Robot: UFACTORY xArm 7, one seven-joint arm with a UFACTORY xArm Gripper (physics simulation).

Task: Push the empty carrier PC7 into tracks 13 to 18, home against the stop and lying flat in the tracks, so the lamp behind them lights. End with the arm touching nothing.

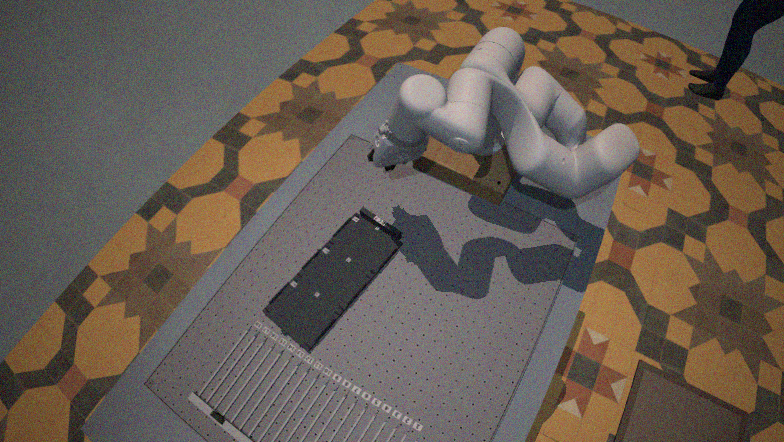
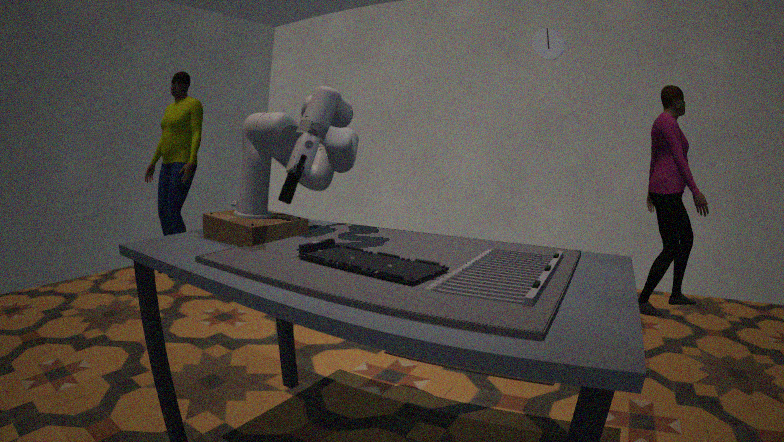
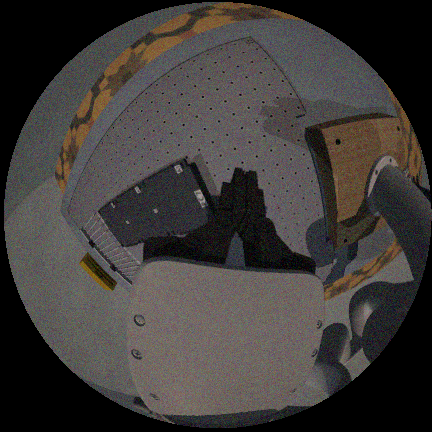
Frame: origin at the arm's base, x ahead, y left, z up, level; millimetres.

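Seen in the pictures: gripper, between the fingertips: [image 1: 387,164] [image 2: 284,202] [image 3: 240,181]; arm's base, origin of its link: [image 2: 252,215] [image 3: 383,185].
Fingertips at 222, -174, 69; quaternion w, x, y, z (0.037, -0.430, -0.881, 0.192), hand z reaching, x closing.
Note:
Offsets run from my fingertips to a thing's top centre, as dx, dy, dz. "spot": to the spot under its first point. Level surfaces: height alone.
The carrier @(+236, -40, -92) [image 1: 334,280] [image 2: 373,263] [image 3: 155,205] is a long dark tray lying flat on the perforated board, with a raised, labelled end wall [image 1: 378,220] [image 2: 316,245] on the robot's side. Its far end lies close to the row of track numbers, outside the tracks [image 2: 494,274] [image 3: 110,242]. The numbers are too small to read. A pale stop bar @(spot: +590, -179, -106) [image 1: 202,405] [image 2: 530,300] with dark lamps [image 1: 217,417] [image 2: 547,267] closes the tracks' far end. My gripper [image 1: 381,161] [image 2: 285,198] [image 3: 240,181] is shut and empty, in the air above the board on the robot's side of the end wall, apart from the carrier.
The wooden base block [image 1: 499,186] [image 2: 230,230] [image 3: 350,170] stands near the gripper's side of the board @(dz -123) [image 1: 466,340] [image 2: 247,270]. The board lies on a blue-grey table @(dz -135) [image 2: 603,329]. A person in yellow [image 2: 181,129] and one in pink [image 2: 667,153] stand beyond the table. The arm's shadow falls beside the carrier.

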